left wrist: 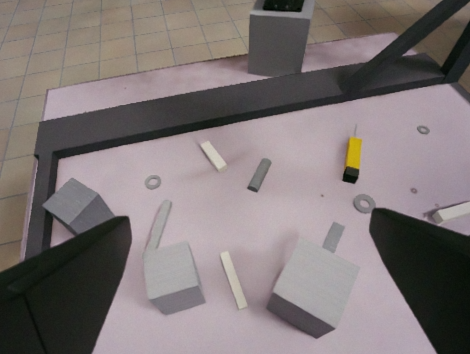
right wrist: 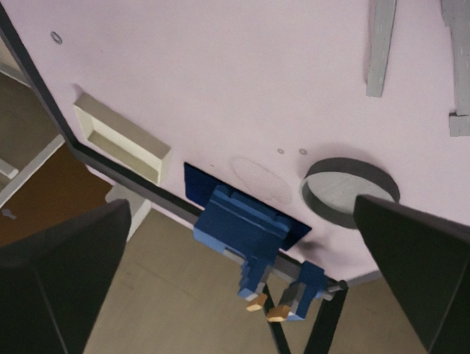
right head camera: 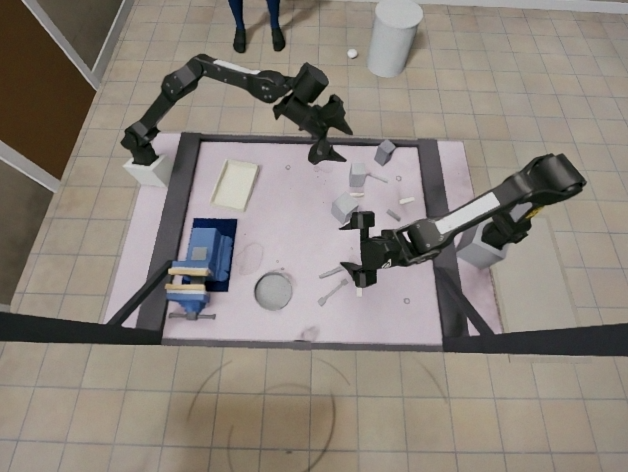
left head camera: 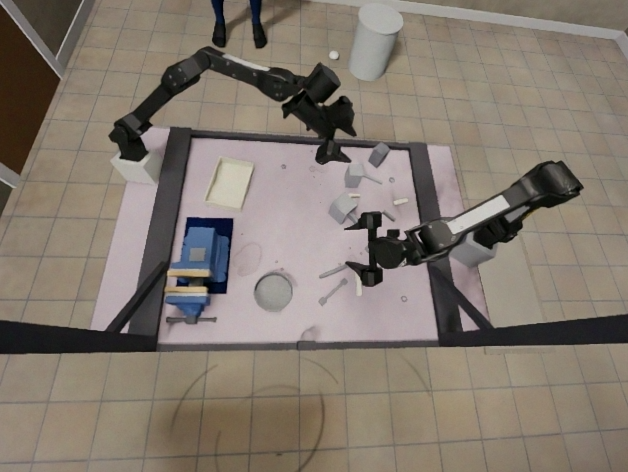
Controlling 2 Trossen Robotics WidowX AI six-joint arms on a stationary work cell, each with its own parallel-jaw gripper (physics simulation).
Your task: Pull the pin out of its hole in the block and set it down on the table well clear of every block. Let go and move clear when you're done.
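Frame: origin at the left arm's base, x ahead, y right, z down, level; metres.
Where they show: left gripper, fingertip midpoint: (left wrist: 252, 223) (right head camera: 349, 147) (left head camera: 353, 148); right gripper, fingertip midpoint: (right wrist: 244, 208) (right head camera: 340, 245) (left head camera: 345, 245); left arm's base at its link origin: (right head camera: 145, 160) (left head camera: 134, 155); right arm's base at its link origin: (left wrist: 284, 2) (right head camera: 493, 237) (left head camera: 483, 237).
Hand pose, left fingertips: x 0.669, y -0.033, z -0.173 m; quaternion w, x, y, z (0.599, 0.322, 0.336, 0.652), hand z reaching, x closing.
Things, the pixels of their centre, and the offset from my left fingertips.
- light grey rod at the middle of its body: (left wrist: 160, 227) (right head camera: 378, 177) (left head camera: 372, 179) dy -0.094, dx +0.131, dz +0.258 m
- short grey piece at the middle of its body: (left wrist: 326, 252) dy +0.099, dx +0.058, dz +0.219 m
- darker block at the middle of its body: (left wrist: 85, 216) (right head camera: 384, 153) (left head camera: 378, 155) dy -0.179, dx +0.139, dz +0.223 m
- short grey cylinder at the middle of its body: (left wrist: 259, 174) (right head camera: 394, 215) (left head camera: 389, 215) dy +0.049, dx +0.198, dz +0.257 m
- cream tray at the middle of its body: (right wrist: 124, 143) (left head camera: 230, 183) (right head camera: 235, 185) dy +0.034, dx -0.374, dz +0.247 m
- blue vise at the middle of its body: (right wrist: 245, 255) (left head camera: 198, 261) (right head camera: 200, 260) dy +0.337, dx -0.385, dz +0.188 m
- round grey dish at the middle of its body: (right wrist: 347, 197) (left head camera: 273, 292) (right head camera: 272, 291) dy +0.380, dx -0.160, dz +0.251 m
- yellow-black tool at the middle of its body: (left wrist: 353, 149) dy +0.199, dx +0.224, dz +0.254 m
Two light grey blocks stand at the back right: one (left head camera: 353, 175) (right head camera: 357, 174) (left wrist: 172, 277), the other (left head camera: 343, 208) (right head camera: 344, 208) (left wrist: 315, 285). A light grey rod (left head camera: 372, 178) (right head camera: 377, 177) (left wrist: 159, 225) shows beside the first, a short grey piece (left wrist: 334, 237) behind the second; whether either sits in a hole cannot be told. A darker block (left head camera: 378, 154) (right head camera: 384, 152) (left wrist: 80, 205) stands near the corner. A short grey cylinder (left head camera: 388, 215) (right head camera: 393, 214) (left wrist: 259, 175) lies flat. My left gripper (left head camera: 352, 147) (right head camera: 348, 147) (left wrist: 252, 223) is open above the back edge. My right gripper (left head camera: 345, 245) (right head camera: 340, 245) (right wrist: 244, 208) is open above the right half.
A cream tray (left head camera: 229, 183) (right head camera: 235, 184) (right wrist: 125, 142) lies back left, a blue vise (left head camera: 203, 248) (right head camera: 205, 248) (right wrist: 245, 220) front left. A round grey dish (left head camera: 273, 291) (right head camera: 273, 291) (right wrist: 345, 190) stands front centre. A yellow-black tool (left wrist: 353, 157) and white strips (left wrist: 233, 280) (left wrist: 214, 156) lie around the blocks.
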